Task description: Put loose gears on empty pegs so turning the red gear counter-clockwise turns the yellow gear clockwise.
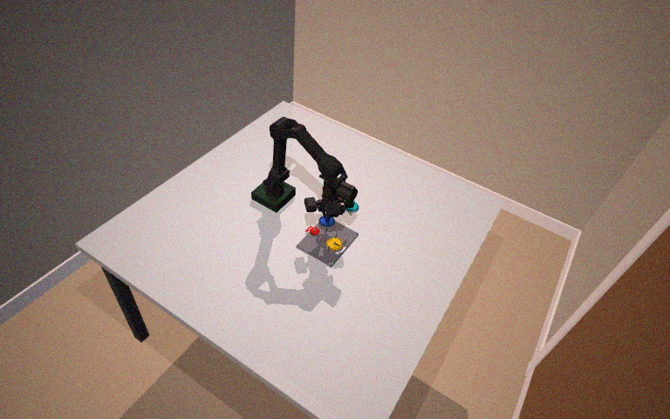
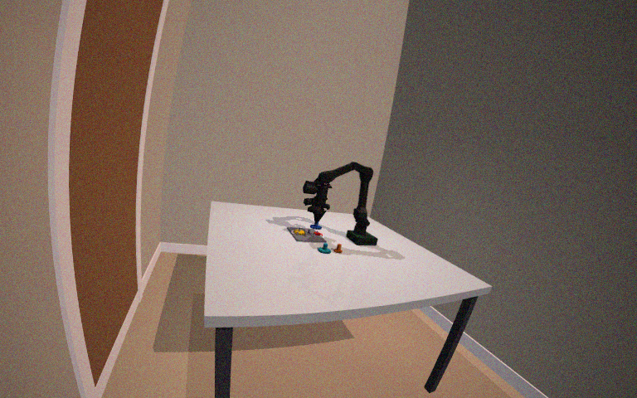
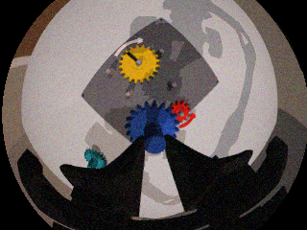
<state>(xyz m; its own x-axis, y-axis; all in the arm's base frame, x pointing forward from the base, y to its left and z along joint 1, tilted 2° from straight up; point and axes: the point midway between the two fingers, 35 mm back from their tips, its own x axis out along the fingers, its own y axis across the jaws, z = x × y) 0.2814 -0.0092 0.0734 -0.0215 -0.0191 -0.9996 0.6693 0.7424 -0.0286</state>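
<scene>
Right now the blue gear is 10 mm below my gripper tip. The rest, counted from my gripper tip: red gear (70 mm below, 40 mm to the right, 30 mm behind); yellow gear (70 mm below, 70 mm ahead, 40 mm to the right); teal gear (190 mm to the left, 70 mm below, 10 mm ahead).
</scene>
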